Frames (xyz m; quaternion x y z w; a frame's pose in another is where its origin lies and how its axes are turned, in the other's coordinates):
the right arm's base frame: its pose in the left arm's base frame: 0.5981 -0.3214 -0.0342 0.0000 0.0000 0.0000 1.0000
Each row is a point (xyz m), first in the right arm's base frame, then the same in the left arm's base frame.
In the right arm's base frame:
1: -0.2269 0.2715 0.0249
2: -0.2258 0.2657 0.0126
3: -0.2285 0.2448 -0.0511
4: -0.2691 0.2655 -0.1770
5: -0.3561 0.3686 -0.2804
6: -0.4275 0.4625 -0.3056
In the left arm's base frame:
1: 0.3712 -0.0499 -0.0093
2: 0.3723 -0.0557 -0.0216
3: 0.3696 -0.0766 -0.0853
4: 0.3290 -0.0559 -0.2112
5: 0.2420 0.0472 -0.3146
6: 0.1706 0.1411 -0.3398

